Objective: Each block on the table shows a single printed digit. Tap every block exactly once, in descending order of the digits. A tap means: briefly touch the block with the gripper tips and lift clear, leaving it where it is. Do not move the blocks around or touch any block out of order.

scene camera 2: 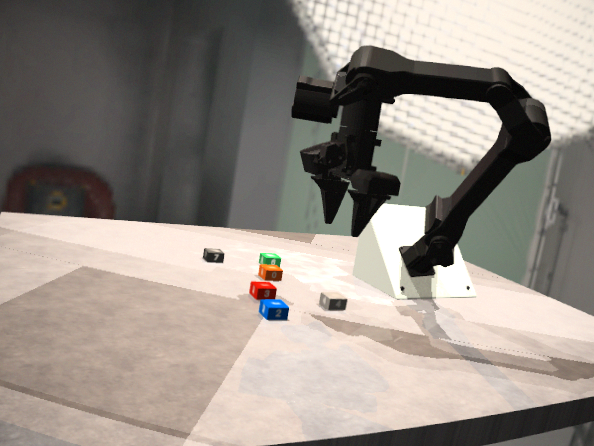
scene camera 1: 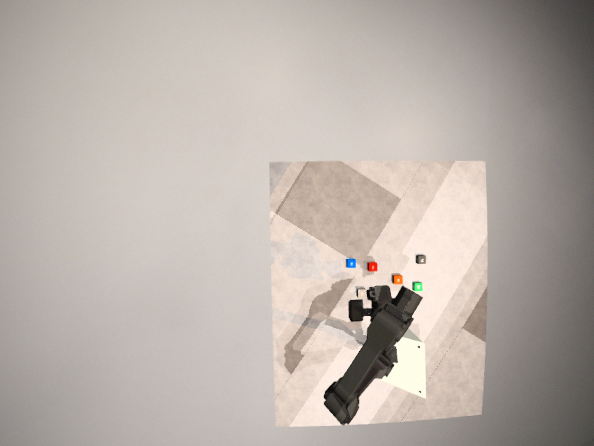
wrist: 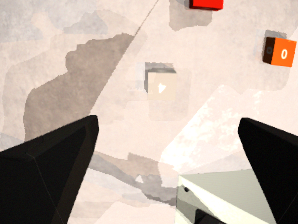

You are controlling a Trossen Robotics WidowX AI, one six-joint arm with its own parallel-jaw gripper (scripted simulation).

Labels:
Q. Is my gripper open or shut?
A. Open.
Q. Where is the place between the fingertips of my gripper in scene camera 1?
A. At 370,300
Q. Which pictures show my gripper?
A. Scene camera 2, scene camera 1 and the wrist view: all of them.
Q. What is my gripper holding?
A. Nothing.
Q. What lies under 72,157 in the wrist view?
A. My gripper.

